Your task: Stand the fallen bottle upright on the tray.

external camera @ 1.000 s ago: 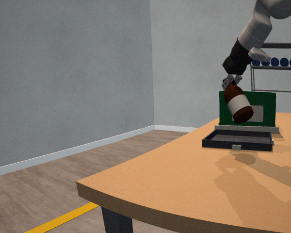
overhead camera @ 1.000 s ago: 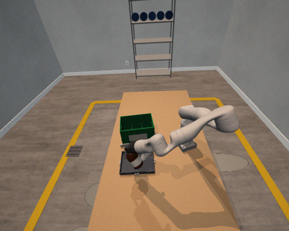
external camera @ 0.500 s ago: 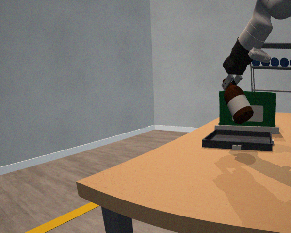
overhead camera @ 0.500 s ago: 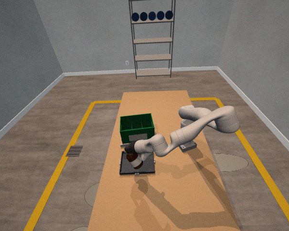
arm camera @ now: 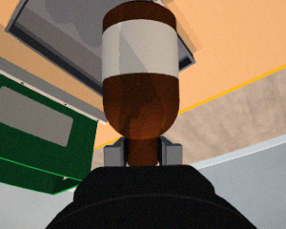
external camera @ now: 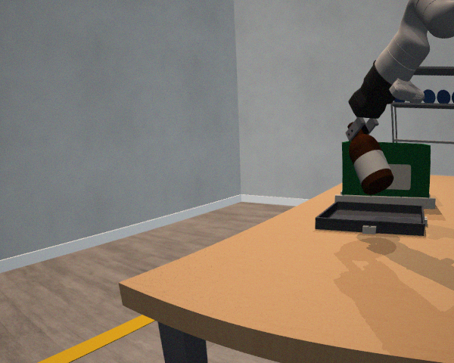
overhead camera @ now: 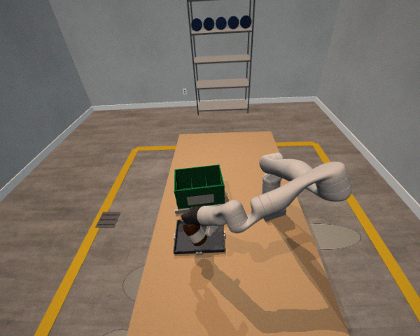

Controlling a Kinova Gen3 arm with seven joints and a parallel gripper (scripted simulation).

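The brown bottle lies 50 mm below my hand, 20 mm to the left of it and 20 mm behind it. The rest, counted from my hand: green crate: 310 mm to the right, 120 mm below, 50 mm behind; then dark tray: 190 mm below, 40 mm to the right, 40 mm behind.
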